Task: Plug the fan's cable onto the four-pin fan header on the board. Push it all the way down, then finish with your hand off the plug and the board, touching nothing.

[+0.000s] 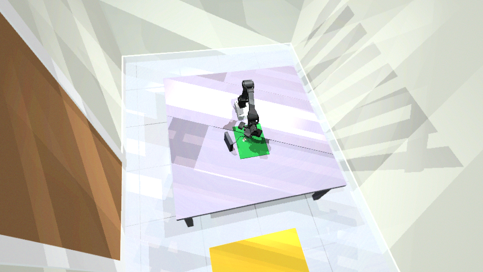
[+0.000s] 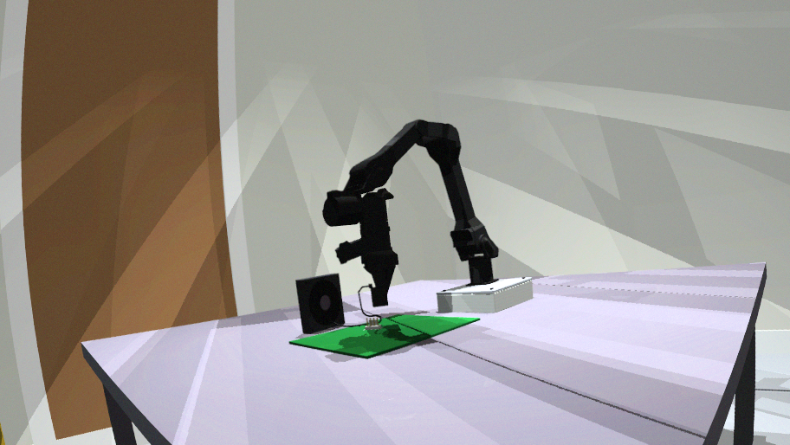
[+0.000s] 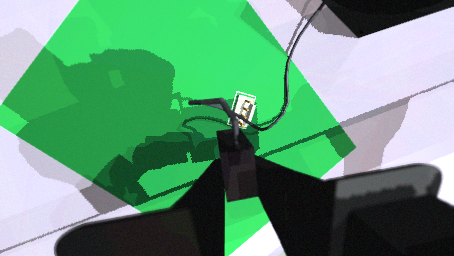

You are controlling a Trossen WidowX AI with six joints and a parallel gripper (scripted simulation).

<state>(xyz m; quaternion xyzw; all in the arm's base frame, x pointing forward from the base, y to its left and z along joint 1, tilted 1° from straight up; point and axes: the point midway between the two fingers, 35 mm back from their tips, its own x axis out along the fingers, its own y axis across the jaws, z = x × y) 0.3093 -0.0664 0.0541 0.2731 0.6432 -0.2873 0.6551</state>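
My gripper tip is 60 mm above the white four-pin header and 30 mm to the left of it. The rest, counted from my gripper tip: dark fan plug: 10 mm above; green board: 80 mm below, 20 mm ahead, 10 mm to the left; black fan: 170 mm to the right, 10 mm below.
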